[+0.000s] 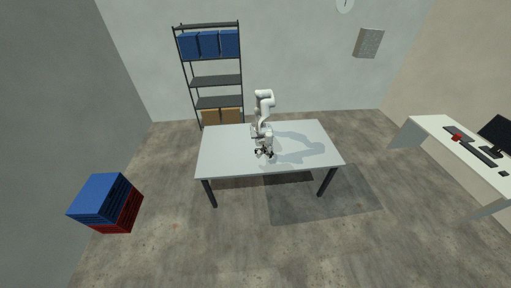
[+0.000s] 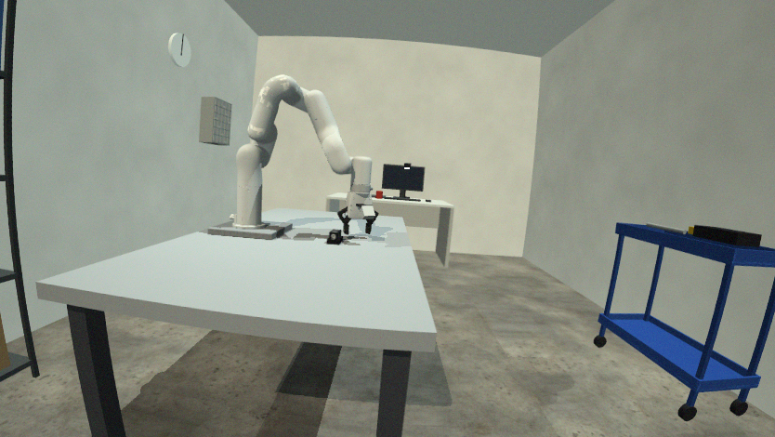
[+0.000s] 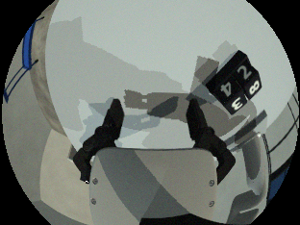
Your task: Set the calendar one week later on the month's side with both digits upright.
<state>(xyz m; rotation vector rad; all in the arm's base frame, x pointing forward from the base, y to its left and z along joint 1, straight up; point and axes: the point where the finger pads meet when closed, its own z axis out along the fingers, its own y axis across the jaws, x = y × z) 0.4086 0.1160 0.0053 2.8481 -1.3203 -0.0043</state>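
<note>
Now: hand 50 mm past the cube and 120 mm to the left of it.
</note>
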